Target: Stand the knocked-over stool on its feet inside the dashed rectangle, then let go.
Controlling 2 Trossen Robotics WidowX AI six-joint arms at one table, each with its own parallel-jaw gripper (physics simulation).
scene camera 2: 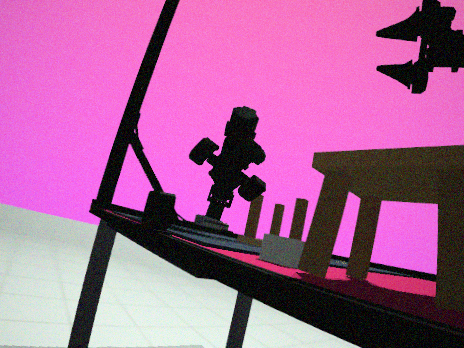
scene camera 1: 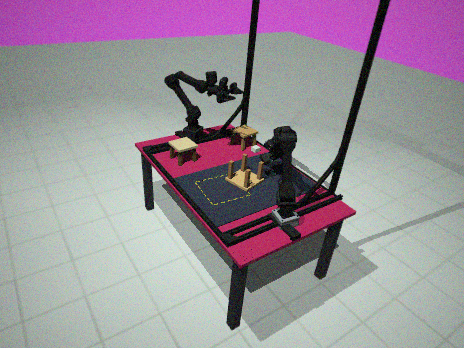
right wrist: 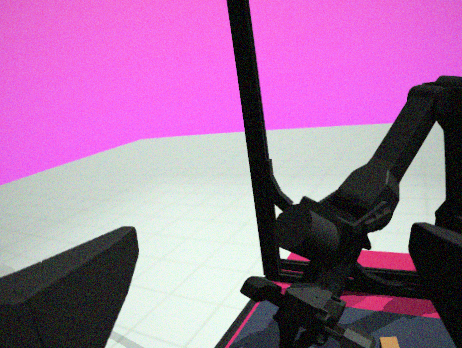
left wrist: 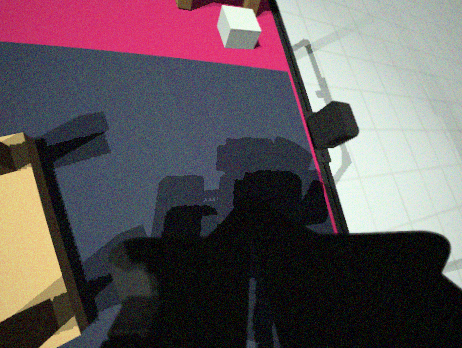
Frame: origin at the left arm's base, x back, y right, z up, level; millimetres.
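Seen in the pictures: left gripper, fingertip midpoint: [scene camera 2: 223, 196] [scene camera 1: 273, 158] [left wrist: 248, 204]; right gripper, fingertip midpoint: [scene camera 2: 376, 52] [scene camera 1: 239, 95] [right wrist: 274, 239]; left arm's base, origin of the base link: [scene camera 2: 212, 219] [scene camera 1: 285, 213]; right arm's base, origin of the base link: [scene camera 1: 193, 127].
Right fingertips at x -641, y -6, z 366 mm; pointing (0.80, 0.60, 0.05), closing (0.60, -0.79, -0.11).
Offsets run from my right fingertips to a thing's middle. "spot": to the spot under its first point.
The knocked-over wooden stool {dx +257, dy -40, dz -351 mm} [scene camera 1: 244, 179] rests upside down on its seat with its legs {spot: dx +327, dy -60, dz -331 mm} [scene camera 2: 277, 218] pointing up, on the dark mat. It overlaps the right end of the yellow dashed rectangle {spot: dx +327, dy -304, dz -410 mm} [scene camera 1: 204, 193]. An edge of it shows at the lower left of the left wrist view [left wrist: 65, 311]. My left gripper [scene camera 1: 266, 164] [left wrist: 248, 204] is shut and empty, low over the mat just right of the stool's legs. My right gripper [scene camera 1: 237, 90] [scene camera 2: 394, 52] is open and empty, high above the table's back edge.
Two upright stools stand on the red table top, a pale one {dx -71, dy -314, dz -361 mm} [scene camera 1: 182, 146] at the back left and a browner one {dx -157, dy +131, dz -361 mm} [scene camera 1: 244, 132] [scene camera 2: 362, 186] at the back. A small white cube {dx -57, dy +178, dz -402 mm} [scene camera 1: 255, 148] [scene camera 2: 282, 249] [left wrist: 238, 27] lies near the browner stool. Black frame posts [scene camera 1: 250, 65] rise at the table's edges.
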